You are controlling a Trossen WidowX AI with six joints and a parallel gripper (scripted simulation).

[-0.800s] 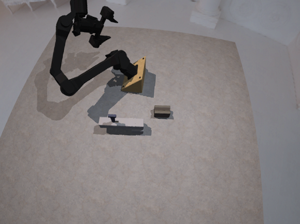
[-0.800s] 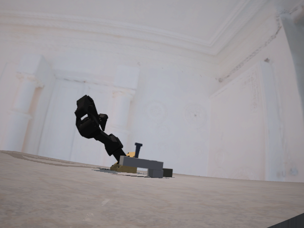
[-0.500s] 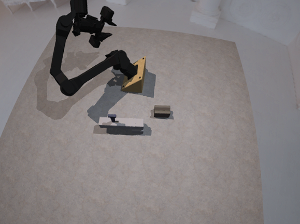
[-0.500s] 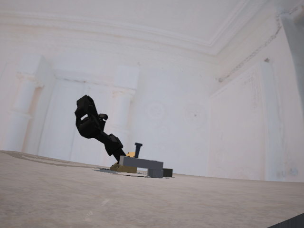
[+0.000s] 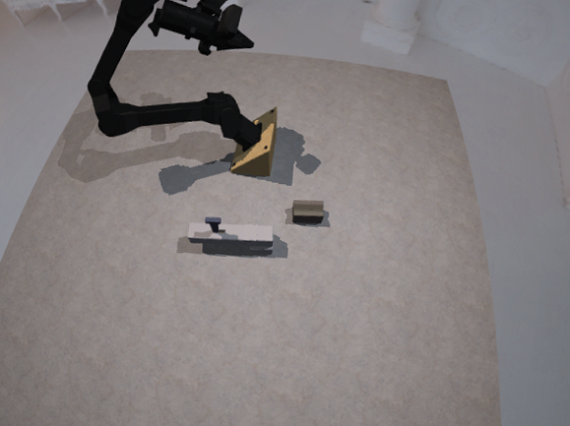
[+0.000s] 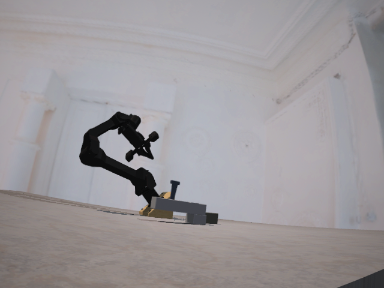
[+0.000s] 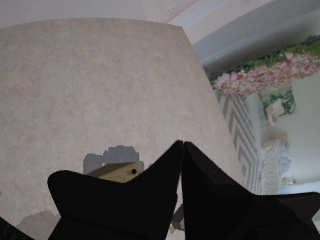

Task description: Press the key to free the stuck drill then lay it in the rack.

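Now: the blue key 36 cm ahead of my gripper tip, 6 cm to the right of it and 17 cm below it. From my gripper tip the other things lie so: rack (29 cm ahead, 14 cm to the left, 25 cm below); then grey block (36 cm ahead, 3 cm to the right, 22 cm below); then drill (36 cm ahead, 1 cm to the right, 21 cm below).
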